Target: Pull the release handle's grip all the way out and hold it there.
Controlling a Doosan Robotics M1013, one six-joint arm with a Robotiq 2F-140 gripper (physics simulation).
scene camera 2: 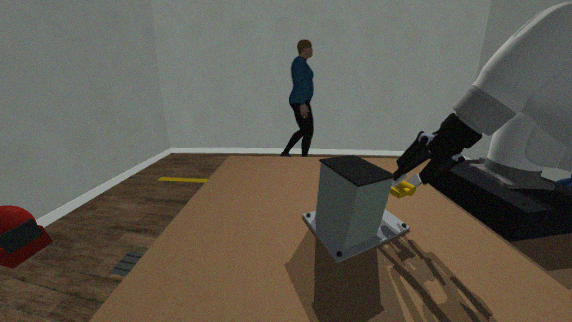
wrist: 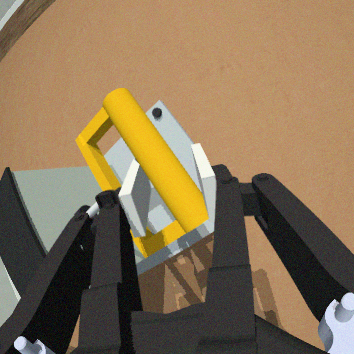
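The release handle's yellow grip (scene camera 2: 403, 189) (wrist: 155, 155) is a bar on a rectangular loop, beside the upper right side of the grey-green housing (scene camera 2: 337, 205) (wrist: 55, 195). My gripper (scene camera 2: 407, 181) (wrist: 169, 166) is shut on the grip. In the wrist view the bar runs slantwise between the two pale pads, with the left pad against its upper left side and the right pad by its lower right end. A short bit of pale rod (wrist: 92, 209) shows beside the left finger. How far the grip stands out is hard to tell, as the housing and fingers hide the rod.
The housing has a black top (scene camera 2: 356, 170) and a light grey base plate (scene camera 2: 396, 231) (wrist: 172, 127) with dark bolts, over the tan table (scene camera 2: 240, 225) (wrist: 280, 100). A person (scene camera 2: 302, 85) is beyond the table. A red object (scene camera 2: 15, 225) is at the far left.
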